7 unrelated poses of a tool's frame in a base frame.
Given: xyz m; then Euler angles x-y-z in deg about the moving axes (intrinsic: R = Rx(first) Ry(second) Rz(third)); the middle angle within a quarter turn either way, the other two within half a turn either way.
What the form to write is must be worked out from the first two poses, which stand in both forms.
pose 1, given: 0.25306 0.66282 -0.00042 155.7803 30.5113 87.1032
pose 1, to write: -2.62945 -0.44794 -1.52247 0.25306 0.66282 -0.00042
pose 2, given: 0.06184 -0.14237 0.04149 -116.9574 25.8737 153.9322
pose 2, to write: 2.08998 0.60576 2.95786 0.06184 -0.14237 0.04149
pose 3, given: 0.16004 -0.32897 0.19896 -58.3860 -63.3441 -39.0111
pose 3, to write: -1.00070 -1.11995 0.64345 0.16004 -0.32897 0.19896
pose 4, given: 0.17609 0.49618 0.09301 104.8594 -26.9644 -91.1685
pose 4, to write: -2.60495 1.30160 1.63919 0.17609 0.49618 0.09301
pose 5, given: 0.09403 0.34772 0.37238 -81.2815 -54.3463 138.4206
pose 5, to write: 1.43725 0.84523 -2.28775 0.09403 0.34772 0.37238
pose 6, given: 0.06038 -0.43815 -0.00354 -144.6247 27.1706 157.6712
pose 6, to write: 2.64396 0.59966 -3.06248 0.06038 -0.43815 -0.00354
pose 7, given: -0.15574 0.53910 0.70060 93.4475 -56.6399 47.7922
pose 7, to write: 1.61748 -0.78331 -1.02234 -0.15574 0.53910 0.70060
